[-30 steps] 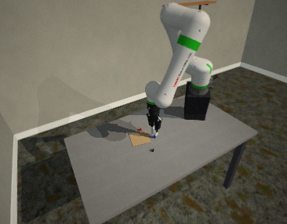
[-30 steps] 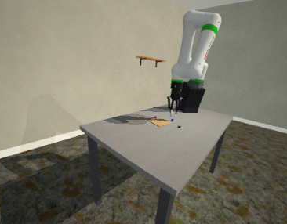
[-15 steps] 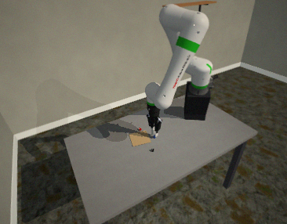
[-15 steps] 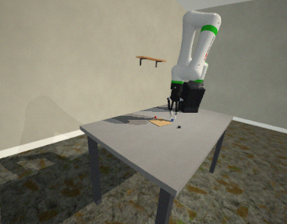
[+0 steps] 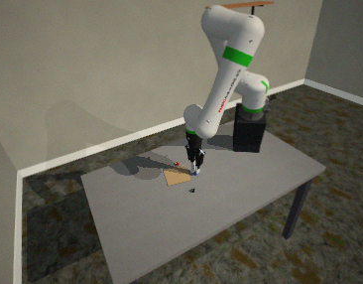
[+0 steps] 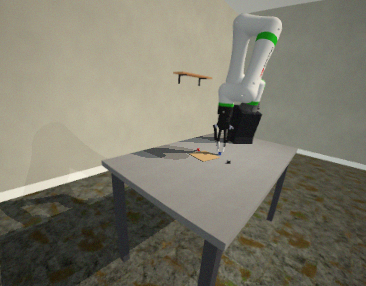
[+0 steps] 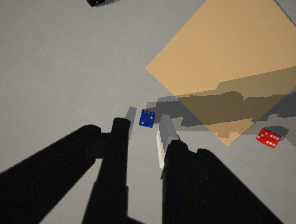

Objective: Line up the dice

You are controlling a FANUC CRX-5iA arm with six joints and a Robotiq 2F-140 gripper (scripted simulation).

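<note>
My hand is 5 cm above the blue die. From my hand the other things lie so: black die (12 cm to the left, 8 cm ahead, 5 cm below); then red die (13 cm to the right, 6 cm ahead, 5 cm below); then tan mat (11 cm ahead, 5 cm to the right, 5 cm below).
</note>
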